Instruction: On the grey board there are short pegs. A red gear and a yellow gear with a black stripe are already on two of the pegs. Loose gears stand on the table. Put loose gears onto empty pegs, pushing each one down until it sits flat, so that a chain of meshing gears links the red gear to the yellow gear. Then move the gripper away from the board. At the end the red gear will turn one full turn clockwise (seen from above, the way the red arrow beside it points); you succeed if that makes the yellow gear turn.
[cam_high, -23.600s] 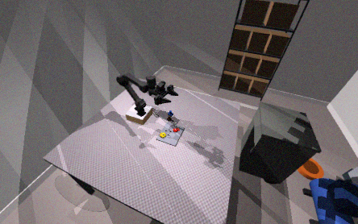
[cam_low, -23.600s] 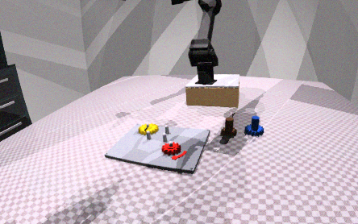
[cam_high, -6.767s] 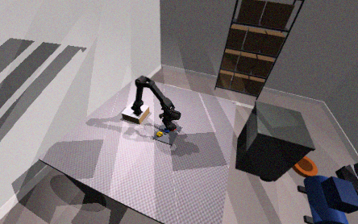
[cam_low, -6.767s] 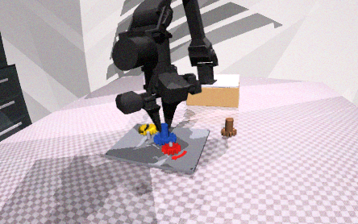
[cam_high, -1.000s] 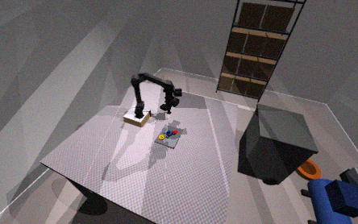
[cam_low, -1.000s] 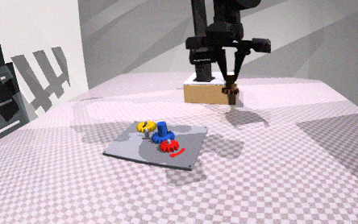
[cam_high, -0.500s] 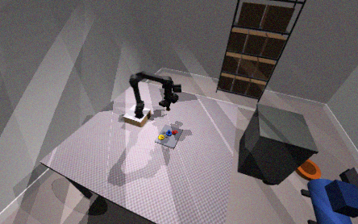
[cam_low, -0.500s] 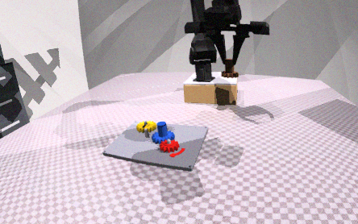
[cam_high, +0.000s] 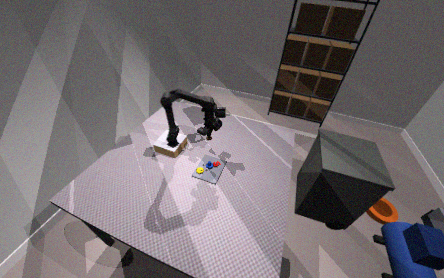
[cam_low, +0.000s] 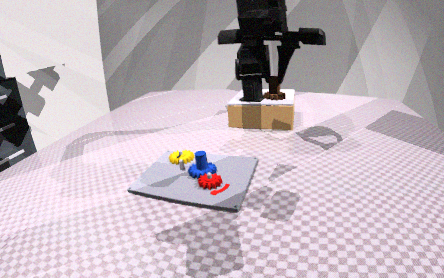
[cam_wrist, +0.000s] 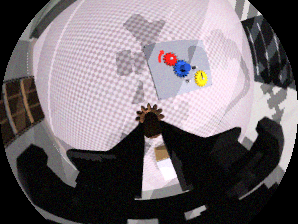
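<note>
My gripper tip is now 8 cm short of the blue gear, 11 cm to the left of it and 14 cm above it. The rest, counted from my gripper tip: red gear 11 cm ahead, 8 cm to the right, 15 cm below; brown gear 1 cm below; red arrow 12 cm ahead, 5 cm to the right, 16 cm below.
</note>
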